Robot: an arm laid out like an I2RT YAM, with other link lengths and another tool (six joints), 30 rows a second.
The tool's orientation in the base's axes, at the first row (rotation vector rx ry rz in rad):
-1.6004, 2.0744, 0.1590
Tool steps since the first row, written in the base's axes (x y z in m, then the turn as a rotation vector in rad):
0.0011, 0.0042, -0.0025, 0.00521, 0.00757, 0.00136
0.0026, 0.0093, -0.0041, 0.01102, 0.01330, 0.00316
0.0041, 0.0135, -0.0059, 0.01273, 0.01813, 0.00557
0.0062, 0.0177, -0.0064, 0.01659, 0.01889, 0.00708
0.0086, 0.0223, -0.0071, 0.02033, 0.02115, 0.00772
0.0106, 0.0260, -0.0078, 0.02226, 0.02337, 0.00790
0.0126, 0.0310, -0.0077, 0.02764, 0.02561, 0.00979
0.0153, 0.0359, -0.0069, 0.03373, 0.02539, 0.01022
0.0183, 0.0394, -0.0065, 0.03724, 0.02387, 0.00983
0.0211, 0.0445, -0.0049, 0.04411, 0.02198, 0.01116
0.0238, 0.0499, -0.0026, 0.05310, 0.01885, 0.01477
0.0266, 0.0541, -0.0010, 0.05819, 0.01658, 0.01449
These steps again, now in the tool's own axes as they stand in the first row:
-0.0027, 0.0008, 0.0042, -0.00813, -0.00288, 0.00346
-0.0067, 0.0012, 0.0080, -0.01496, -0.00696, 0.00601
-0.0098, 0.0015, 0.0117, -0.02057, -0.00762, 0.00637
-0.0136, 0.0009, 0.0144, -0.02260, -0.01131, 0.00661
-0.0177, 0.0001, 0.0176, -0.02551, -0.01425, 0.00814
-0.0209, -0.0005, 0.0203, -0.02787, -0.01542, 0.00947
-0.0257, -0.0009, 0.0228, -0.03162, -0.02016, 0.01045
-0.0308, -0.0021, 0.0249, -0.03269, -0.02599, 0.01195
-0.0345, -0.0039, 0.0269, -0.03180, -0.02962, 0.01282
-0.0402, -0.0053, 0.0284, -0.03197, -0.03686, 0.01314
-0.0464, -0.0067, 0.0294, -0.03247, -0.04693, 0.01169
-0.0513, -0.0084, 0.0306, -0.03125, -0.05228, 0.01268

